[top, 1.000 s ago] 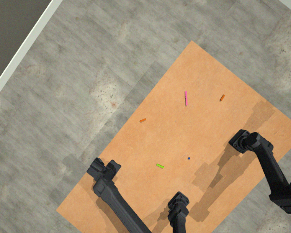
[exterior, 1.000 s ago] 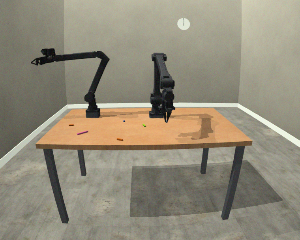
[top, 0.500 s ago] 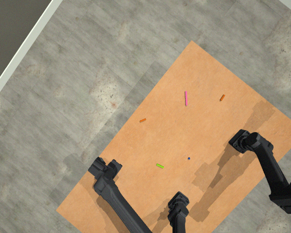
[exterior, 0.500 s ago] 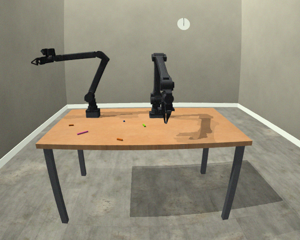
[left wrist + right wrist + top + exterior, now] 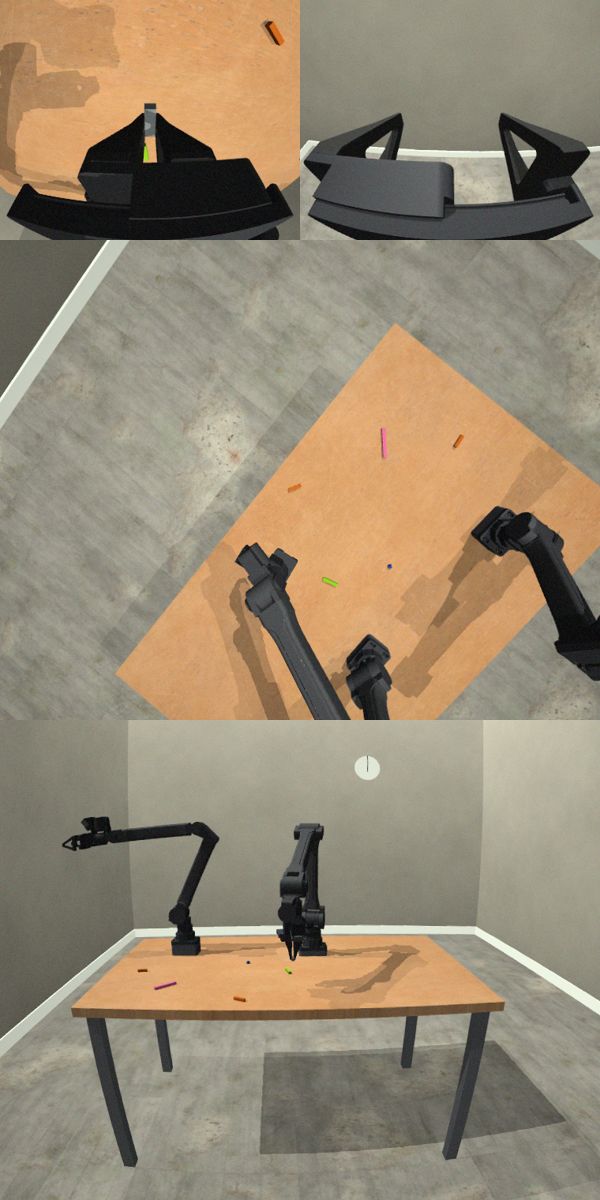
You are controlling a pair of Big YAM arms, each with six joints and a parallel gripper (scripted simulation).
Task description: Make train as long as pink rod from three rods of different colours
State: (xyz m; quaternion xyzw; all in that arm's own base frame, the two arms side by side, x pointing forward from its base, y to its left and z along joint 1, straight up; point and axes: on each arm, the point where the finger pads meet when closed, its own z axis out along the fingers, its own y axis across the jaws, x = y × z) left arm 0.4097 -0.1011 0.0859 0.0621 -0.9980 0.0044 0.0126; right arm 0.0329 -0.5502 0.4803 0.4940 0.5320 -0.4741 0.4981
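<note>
Right now the blue rod is 270 mm behind my left hand, 190 mm to the right of it and 100 mm below it. From my left hand the other things lie so: pink rod (460 mm to the right, 100 mm below, 10 mm ahead); lime rod (170 mm behind, 100 mm below, 20 mm to the right); grey rod (right at my left hand).
</note>
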